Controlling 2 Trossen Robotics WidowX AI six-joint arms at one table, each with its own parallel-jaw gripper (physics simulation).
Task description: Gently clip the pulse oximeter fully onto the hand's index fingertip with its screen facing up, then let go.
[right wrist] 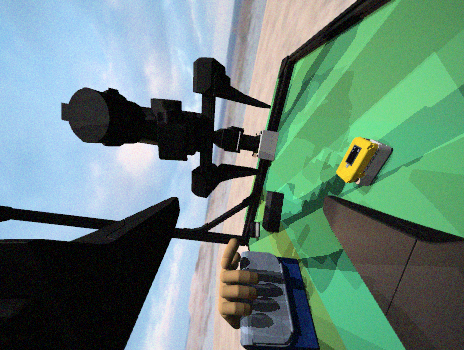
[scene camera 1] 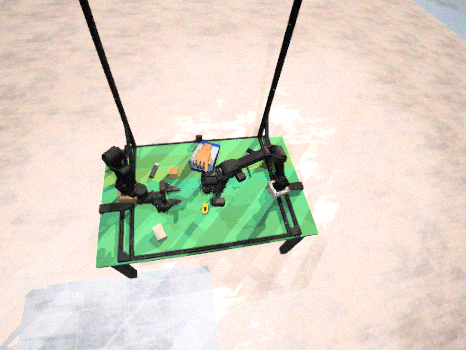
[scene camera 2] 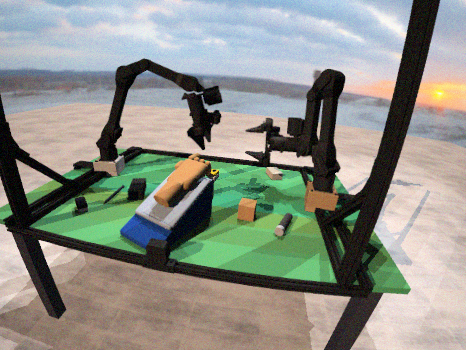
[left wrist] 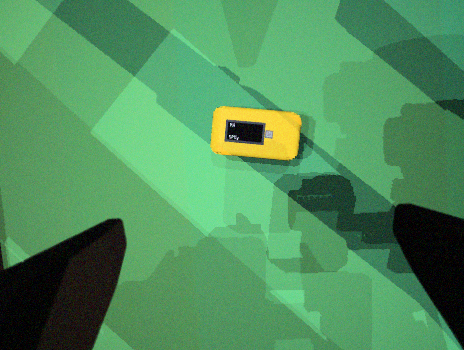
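Seen in the pictures: left gripper, fingertip midpoint: (right wrist: pixel 265 141) (scene camera 1: pixel 211 198) (scene camera 2: pixel 206 145) (left wrist: pixel 259 224); right gripper, fingertip midpoint: (right wrist: pixel 250 203) (scene camera 1: pixel 181 195) (scene camera 2: pixel 245 141); left arm's base at its link origin: (right wrist: pixel 257 144) (scene camera 1: pixel 278 186) (scene camera 2: pixel 108 158); right arm's base at its link origin: (scene camera 1: pixel 127 190) (scene camera 2: pixel 322 188).
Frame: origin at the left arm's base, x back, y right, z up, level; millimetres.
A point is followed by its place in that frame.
Note:
The yellow pulse oximeter (scene camera 1: pixel 205 208) {x -460, y 26, z -27 mm} (scene camera 2: pixel 214 173) {x -463, y 54, z -28 mm} (left wrist: pixel 282 145) {x -448, y 44, z -26 mm} (right wrist: pixel 369 156) {x -479, y 24, z -34 mm} lies on the green table with its dark screen facing up, apart from the hand. The tan hand (scene camera 1: pixel 202 156) {x -386, y 290, z 97 mm} (scene camera 2: pixel 182 177) {x -365, y 343, z 76 mm} (right wrist: pixel 237 291) {x -429, y 255, z 81 mm} rests palm down on a sloped white and blue stand (scene camera 2: pixel 135 231) {x -252, y 455, z -34 mm} (right wrist: pixel 301 300) {x -401, y 285, z -45 mm}; no oximeter is on its fingers. My left gripper (scene camera 2: pixel 198 140) (left wrist: pixel 259 224) {x -426, y 23, z 80 mm} (right wrist: pixel 265 141) {x -426, y 23, z 80 mm} is open and empty, pointing down above the table near the oximeter. My right gripper (scene camera 1: pixel 179 195) {x -575, y 74, z 120 mm} (scene camera 2: pixel 246 141) {x -575, y 74, z 120 mm} (right wrist: pixel 250 203) {x -575, y 74, z 120 mm} is open and empty, level above the table, apart from the left one.
An orange block (scene camera 1: pixel 173 172) {x -565, y 307, z -9 mm} (scene camera 2: pixel 247 210) {x -560, y 349, z -22 mm} and a grey cylinder (scene camera 1: pixel 154 170) {x -669, y 378, z -37 mm} (scene camera 2: pixel 283 225) {x -660, y 410, z -34 mm} lie beside the stand. A pale block (scene camera 1: pixel 159 232) {x -735, y -22, z -29 mm} (scene camera 2: pixel 274 173) {x -726, y 22, z -29 mm} lies farther off. A black block (scene camera 2: pixel 136 189) {x -191, y 231, z -25 mm}, a thin black stick (scene camera 2: pixel 114 194) {x -105, y 222, z -54 mm} and a small black block (scene camera 2: pixel 81 204) {x -47, y 342, z -29 mm} lie on the stand's other side.

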